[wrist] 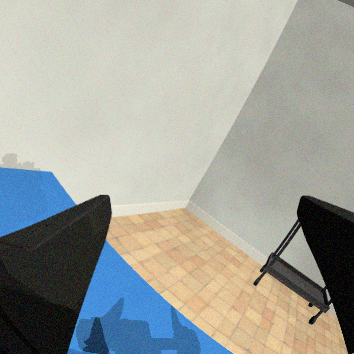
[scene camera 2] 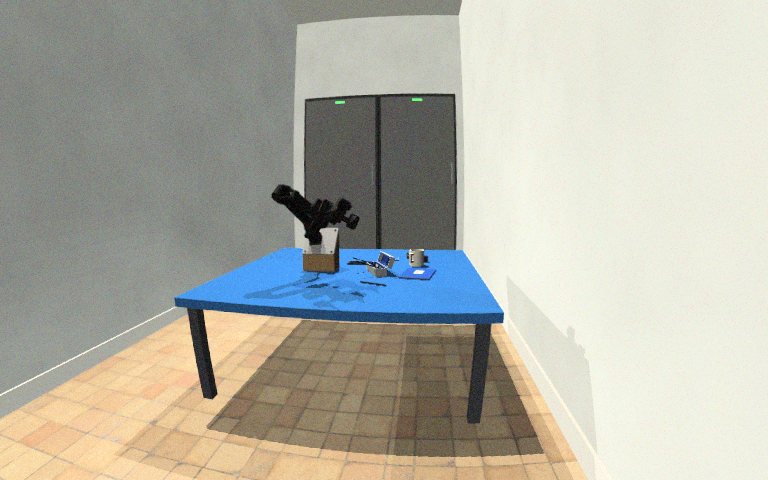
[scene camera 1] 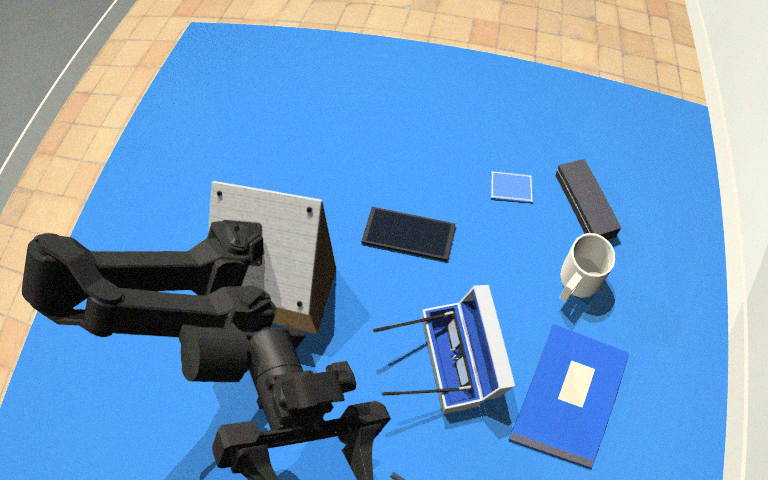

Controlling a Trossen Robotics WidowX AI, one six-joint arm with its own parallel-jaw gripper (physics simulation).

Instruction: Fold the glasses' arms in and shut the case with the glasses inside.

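Places are measured from the arm's base along level axes (x ahead, y left, z up), in metres.
Pixels of known places: gripper, fingertip midpoint: (wrist: 209,205) (scene camera 2: 347,213); arm's base at its link origin: (scene camera 2: 315,239) (scene camera 1: 242,242).
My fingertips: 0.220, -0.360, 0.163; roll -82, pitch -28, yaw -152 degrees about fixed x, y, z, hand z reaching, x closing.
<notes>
Ahead of a thing's pixels: the offset from my fingertips to its top centre, as dx, dy, dz. "*": to the spot under its first point.
The white case (scene camera 1: 497,339) (scene camera 2: 377,271) with blue lining stands open on the blue table, its lid raised on the side away from the robot's base. The glasses {* +0.125, +0.257, -0.299} (scene camera 1: 461,370) sit in the case's tray. Both of their thin dark arms are unfolded and stick out over the case's edge toward the robot's base, casting shadows on the table. My gripper (scene camera 1: 314,470) (wrist: 209,205) is open and empty, raised above the table to the left of the case in scene camera 1. Its fingertips are cut off at that view's bottom edge. The case and glasses do not show in the wrist view.
A dark tablet {+0.010, +0.495, -0.310} (scene camera 1: 407,233), a small light-blue card {+0.184, +0.621, -0.313} (scene camera 1: 512,186), a dark box {+0.331, +0.604, -0.283} (scene camera 1: 587,198), a mug {* +0.335, +0.473, -0.310} (scene camera 1: 589,266) (scene camera 2: 416,258) and a blue folder {+0.314, +0.236, -0.310} (scene camera 1: 600,367) (scene camera 2: 413,275) lie around the case. A thin dark stick {+0.106, +0.047, -0.309} (scene camera 2: 372,283) lies nearer the table's front edge.
</notes>
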